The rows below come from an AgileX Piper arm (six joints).
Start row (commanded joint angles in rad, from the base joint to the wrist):
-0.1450 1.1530 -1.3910 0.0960 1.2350 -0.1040
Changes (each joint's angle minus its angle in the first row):
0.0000 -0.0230 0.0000 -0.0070 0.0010 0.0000
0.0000 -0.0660 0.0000 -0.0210 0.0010 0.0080
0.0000 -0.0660 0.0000 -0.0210 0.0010 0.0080
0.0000 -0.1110 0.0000 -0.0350 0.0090 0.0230
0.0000 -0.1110 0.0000 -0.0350 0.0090 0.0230
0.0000 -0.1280 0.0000 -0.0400 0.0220 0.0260
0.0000 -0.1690 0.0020 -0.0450 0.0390 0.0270
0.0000 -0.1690 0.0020 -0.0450 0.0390 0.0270
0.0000 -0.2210 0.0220 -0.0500 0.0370 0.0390
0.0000 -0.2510 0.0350 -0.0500 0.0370 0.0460
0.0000 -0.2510 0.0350 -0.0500 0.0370 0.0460
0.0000 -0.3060 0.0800 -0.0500 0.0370 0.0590
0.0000 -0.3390 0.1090 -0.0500 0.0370 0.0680
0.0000 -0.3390 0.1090 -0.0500 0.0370 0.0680
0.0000 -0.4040 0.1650 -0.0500 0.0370 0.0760
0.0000 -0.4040 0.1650 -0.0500 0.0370 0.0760
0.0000 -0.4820 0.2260 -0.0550 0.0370 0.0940
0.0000 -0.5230 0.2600 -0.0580 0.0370 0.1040
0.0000 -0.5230 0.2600 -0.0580 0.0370 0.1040
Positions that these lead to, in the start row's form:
-0.1450 1.1300 -1.3910 0.0890 1.2360 -0.1040
-0.1450 1.0870 -1.3910 0.0750 1.2360 -0.0960
-0.1450 1.0870 -1.3910 0.0750 1.2360 -0.0960
-0.1450 1.0420 -1.3910 0.0610 1.2440 -0.0810
-0.1450 1.0420 -1.3910 0.0610 1.2440 -0.0810
-0.1450 1.0250 -1.3910 0.0560 1.2570 -0.0780
-0.1450 0.9840 -1.3890 0.0510 1.2740 -0.0770
-0.1450 0.9840 -1.3890 0.0510 1.2740 -0.0770
-0.1450 0.9320 -1.3690 0.0460 1.2720 -0.0650
-0.1450 0.9020 -1.3560 0.0460 1.2720 -0.0580
-0.1450 0.9020 -1.3560 0.0460 1.2720 -0.0580
-0.1450 0.8470 -1.3110 0.0460 1.2720 -0.0450
-0.1450 0.8140 -1.2820 0.0460 1.2720 -0.0360
-0.1450 0.8140 -1.2820 0.0460 1.2720 -0.0360
-0.1450 0.7490 -1.2260 0.0460 1.2720 -0.0280
-0.1450 0.7490 -1.2260 0.0460 1.2720 -0.0280
-0.1450 0.6710 -1.1650 0.0410 1.2720 -0.0100
-0.1450 0.6300 -1.1310 0.0380 1.2720 0.0000
-0.1450 0.6300 -1.1310 0.0380 1.2720 0.0000

